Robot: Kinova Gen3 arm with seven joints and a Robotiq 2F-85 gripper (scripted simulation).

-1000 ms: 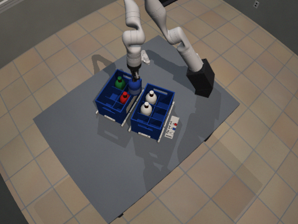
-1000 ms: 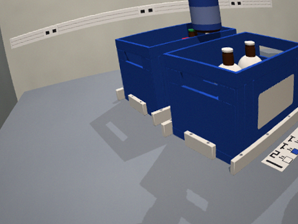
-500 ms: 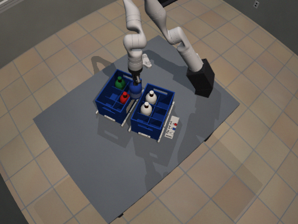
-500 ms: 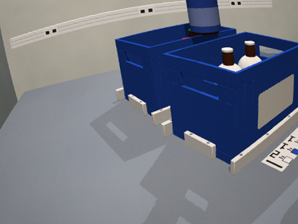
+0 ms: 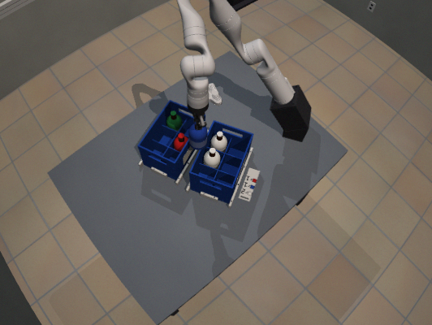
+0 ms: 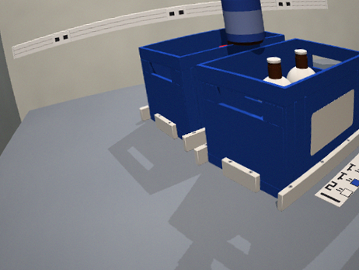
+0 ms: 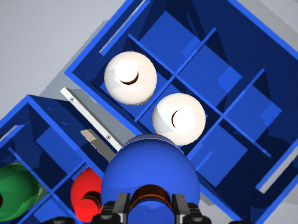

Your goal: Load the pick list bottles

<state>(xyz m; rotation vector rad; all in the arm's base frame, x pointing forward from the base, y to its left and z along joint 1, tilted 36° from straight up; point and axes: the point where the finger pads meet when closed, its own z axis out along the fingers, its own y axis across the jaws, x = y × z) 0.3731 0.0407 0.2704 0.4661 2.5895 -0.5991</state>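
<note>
The blue-label bottle is 7 cm below my hand. Round my hand: white bottle 25 cm below, 11 cm behind, 2 cm to the left; then green-label bottle 25 cm below, 20 cm to the right, 4 cm behind; then red-label bottle 25 cm below, 9 cm to the right, 2 cm ahead.
</note>
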